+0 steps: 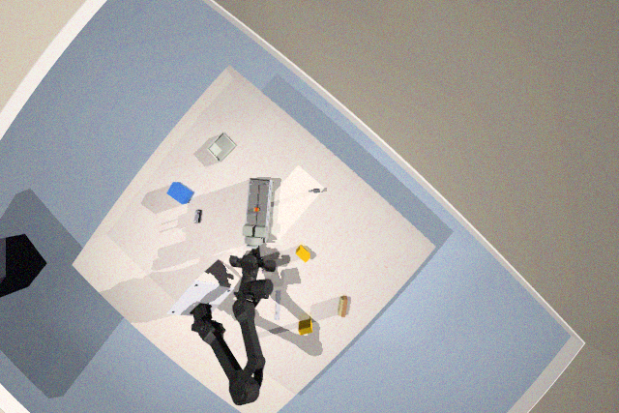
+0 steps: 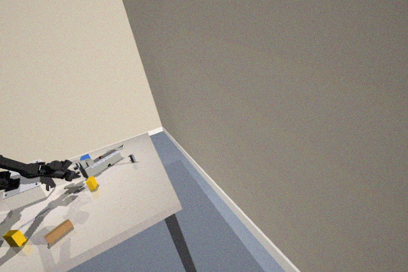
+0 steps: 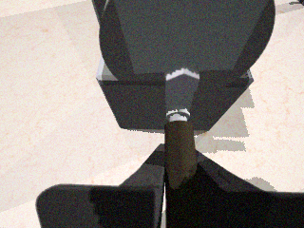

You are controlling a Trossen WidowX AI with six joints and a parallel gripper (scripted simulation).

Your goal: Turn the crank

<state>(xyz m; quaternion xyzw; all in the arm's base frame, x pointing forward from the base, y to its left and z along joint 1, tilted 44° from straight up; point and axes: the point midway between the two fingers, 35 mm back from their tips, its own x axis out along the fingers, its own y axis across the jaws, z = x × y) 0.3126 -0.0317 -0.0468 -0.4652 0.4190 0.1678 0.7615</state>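
Now: the crank 40 mm above my gripper tip. From my gripper tip the other things lie so: blue block: 100 mm behind, 410 mm to the left, 10 mm below; then dark brown crank handle: 10 mm behind, 10 mm to the right, 30 mm above; then red pointer: 120 mm ahead, 110 mm to the left, 50 mm above.
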